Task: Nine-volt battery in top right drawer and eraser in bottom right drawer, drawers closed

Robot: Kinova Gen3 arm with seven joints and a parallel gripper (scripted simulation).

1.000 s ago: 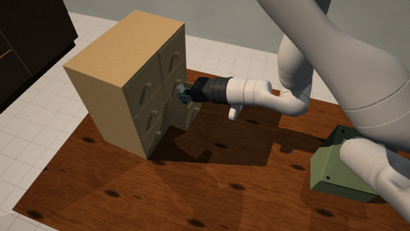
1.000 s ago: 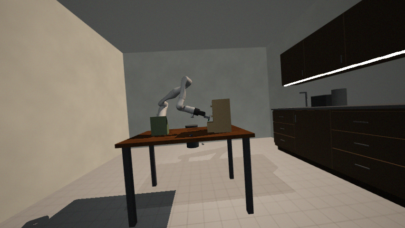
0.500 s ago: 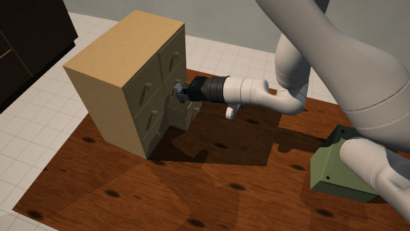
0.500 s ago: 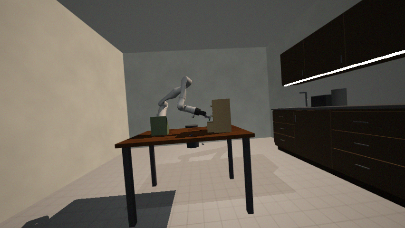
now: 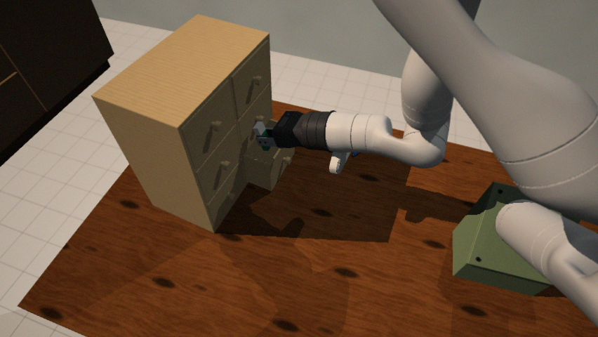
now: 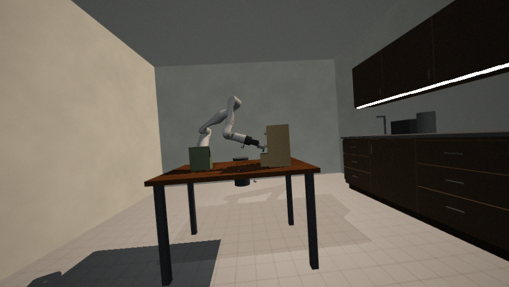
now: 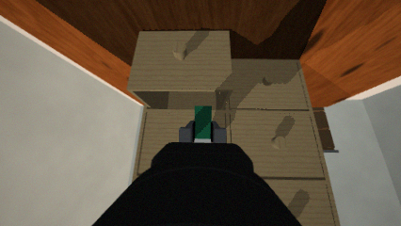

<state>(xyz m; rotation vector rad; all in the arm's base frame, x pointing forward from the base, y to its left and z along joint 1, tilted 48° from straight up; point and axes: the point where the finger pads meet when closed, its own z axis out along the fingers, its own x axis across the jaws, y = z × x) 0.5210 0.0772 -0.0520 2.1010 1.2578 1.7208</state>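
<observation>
The eraser is 1 cm ahead of my hand. Round my hand: nine-volt battery (14 cm ahead, 8 cm above); small blue stick (18 cm behind, 18 cm to the right, 15 cm below).
</observation>
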